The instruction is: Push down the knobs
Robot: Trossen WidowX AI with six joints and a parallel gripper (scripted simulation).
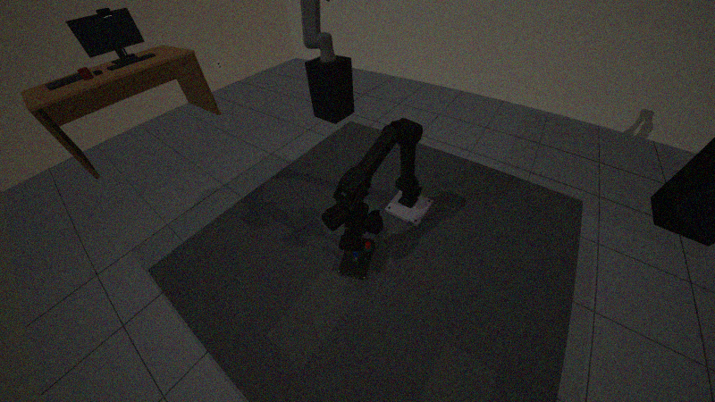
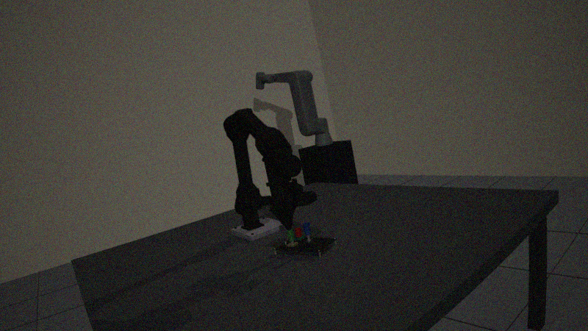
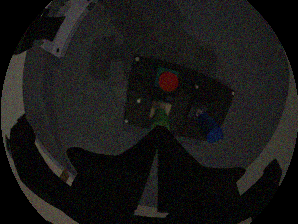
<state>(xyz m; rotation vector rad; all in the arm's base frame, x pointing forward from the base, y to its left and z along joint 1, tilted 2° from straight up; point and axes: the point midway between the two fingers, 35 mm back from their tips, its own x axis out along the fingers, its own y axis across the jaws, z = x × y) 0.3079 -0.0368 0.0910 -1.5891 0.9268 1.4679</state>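
Now: gripper tip 40 mm short of the blue knob and 30 mm to the right of it. Also, from my gripper tip: green knob (20 mm below).
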